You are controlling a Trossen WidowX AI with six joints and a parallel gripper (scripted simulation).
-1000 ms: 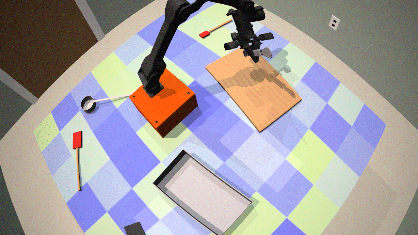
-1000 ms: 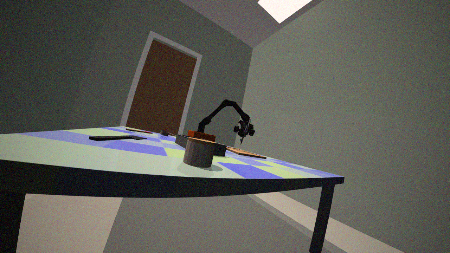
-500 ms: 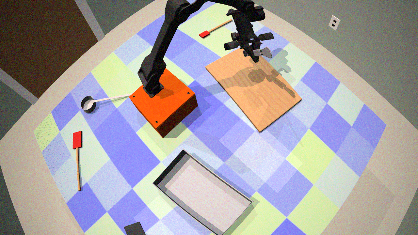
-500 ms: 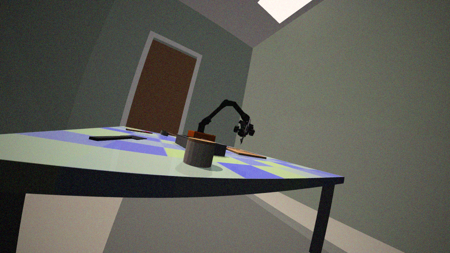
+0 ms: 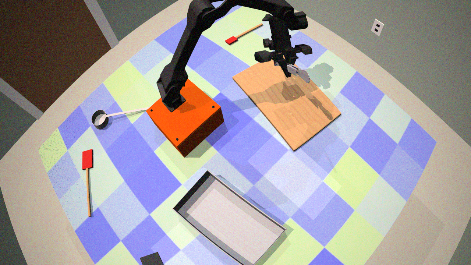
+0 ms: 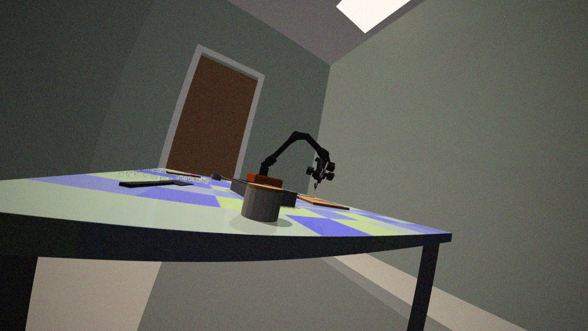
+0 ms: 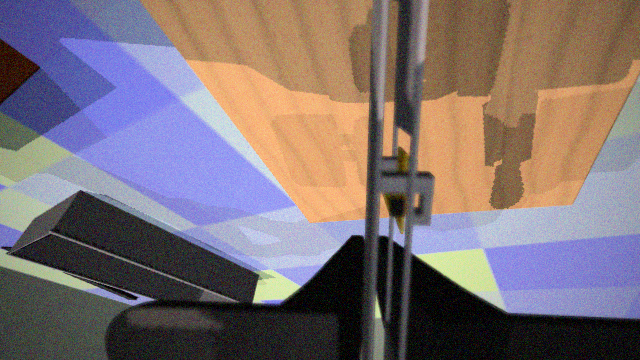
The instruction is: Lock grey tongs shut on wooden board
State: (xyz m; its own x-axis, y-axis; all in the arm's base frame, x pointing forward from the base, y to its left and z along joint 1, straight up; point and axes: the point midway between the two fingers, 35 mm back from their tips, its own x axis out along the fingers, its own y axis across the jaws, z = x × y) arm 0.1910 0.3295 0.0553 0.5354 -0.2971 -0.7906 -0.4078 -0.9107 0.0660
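The yellow lock piece is 50 mm behind my gripper tip, 20 mm to the left of it and 10 mm above it. Round my gripper tip: wooden board 10 mm to the left, 120 mm below; roasting tin 200 mm ahead, 440 mm to the right, 100 mm below; flat dark object 250 mm ahead, 770 mm to the right, 120 mm below.
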